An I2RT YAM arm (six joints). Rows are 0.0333 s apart.
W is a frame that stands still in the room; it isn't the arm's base.
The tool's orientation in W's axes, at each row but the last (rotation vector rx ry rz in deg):
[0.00 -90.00 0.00]
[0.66 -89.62 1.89]
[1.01 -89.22 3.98]
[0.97 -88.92 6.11]
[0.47 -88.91 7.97]
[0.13 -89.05 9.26]
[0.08 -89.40 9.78]
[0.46 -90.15 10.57]
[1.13 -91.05 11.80]
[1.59 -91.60 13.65]
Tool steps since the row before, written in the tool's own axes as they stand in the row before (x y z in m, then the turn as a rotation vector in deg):
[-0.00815 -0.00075 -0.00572 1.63 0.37 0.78]
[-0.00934 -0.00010 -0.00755 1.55 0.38 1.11]
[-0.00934 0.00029 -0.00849 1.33 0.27 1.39]
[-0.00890 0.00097 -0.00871 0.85 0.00 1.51]
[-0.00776 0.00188 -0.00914 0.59 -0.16 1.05]
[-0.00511 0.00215 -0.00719 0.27 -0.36 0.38]
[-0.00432 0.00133 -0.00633 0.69 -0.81 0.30]
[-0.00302 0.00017 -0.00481 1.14 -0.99 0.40]
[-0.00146 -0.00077 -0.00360 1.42 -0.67 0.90]
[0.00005 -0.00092 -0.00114 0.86 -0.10 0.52]
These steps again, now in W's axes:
[0.00572 -0.00075 -0.00815 -0.78 0.37 1.63]
[0.00749 -0.00001 -0.00939 -1.11 0.37 1.55]
[0.00835 0.00045 -0.00946 -1.39 0.24 1.34]
[0.00847 0.00113 -0.00911 -1.49 -0.07 0.88]
[0.00882 0.00206 -0.00808 -1.02 -0.21 0.62]
[0.00688 0.00235 -0.00543 -0.34 -0.37 0.31]
[0.00614 0.00154 -0.00452 -0.21 -0.76 0.78]
[0.00479 0.00042 -0.00302 -0.29 -0.90 1.24]
[0.00372 -0.00041 -0.00130 -0.84 -0.62 1.48]
[0.00127 -0.00070 0.00020 -0.53 -0.07 0.85]

